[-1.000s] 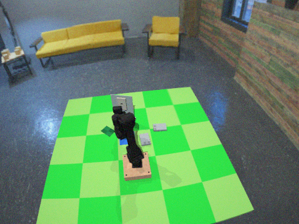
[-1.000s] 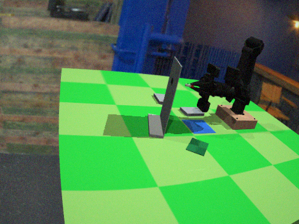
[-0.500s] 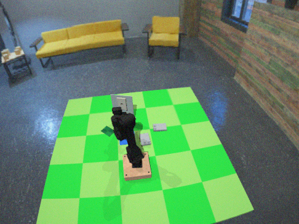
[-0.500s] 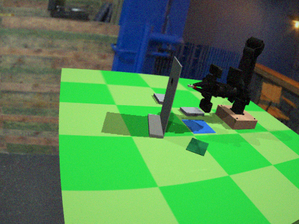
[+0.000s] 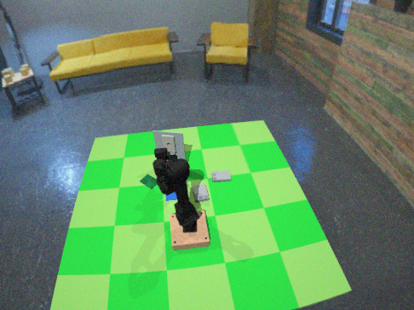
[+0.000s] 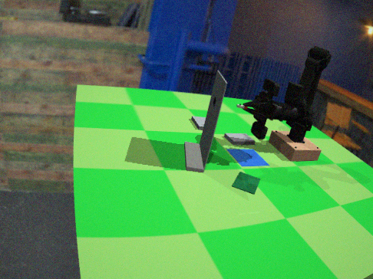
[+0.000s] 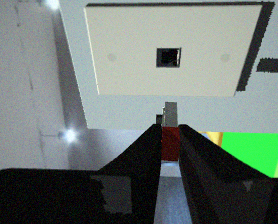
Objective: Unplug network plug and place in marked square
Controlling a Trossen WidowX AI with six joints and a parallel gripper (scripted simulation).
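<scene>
My gripper tip is 11 cm past the blue square, 5 cm to the left of it and 20 cm above it. Round my gripper tip: network plug: right at my gripper tip; grey panel: 9 cm ahead, 3 cm to the right, 7 cm below.
</scene>
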